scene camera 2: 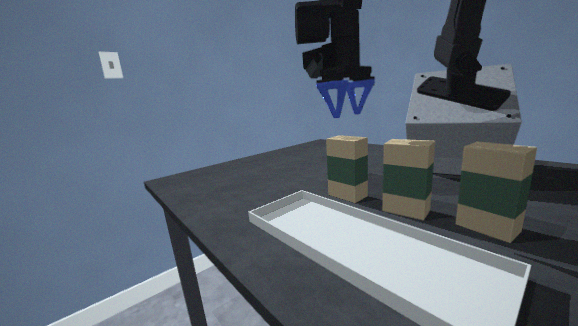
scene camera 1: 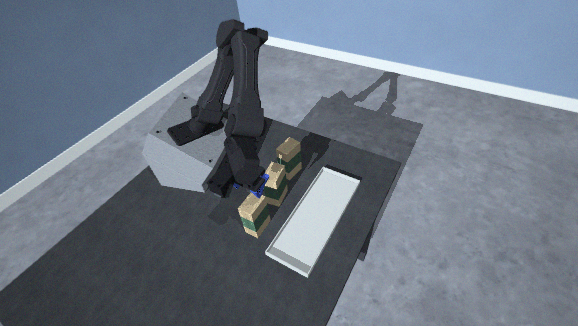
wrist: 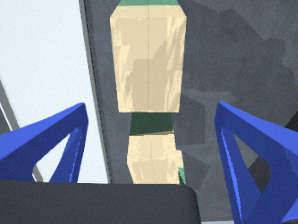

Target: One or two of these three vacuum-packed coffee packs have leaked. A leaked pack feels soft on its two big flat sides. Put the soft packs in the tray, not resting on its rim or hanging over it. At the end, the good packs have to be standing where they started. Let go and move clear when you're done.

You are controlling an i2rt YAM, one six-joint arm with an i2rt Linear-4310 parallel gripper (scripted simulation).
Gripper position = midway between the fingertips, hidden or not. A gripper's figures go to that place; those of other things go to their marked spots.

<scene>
My gripper (scene camera 2: 347, 116) is 0.56 m from the lens. A white tray (scene camera 2: 428, 270) is 0.39 m from the lens.
</scene>
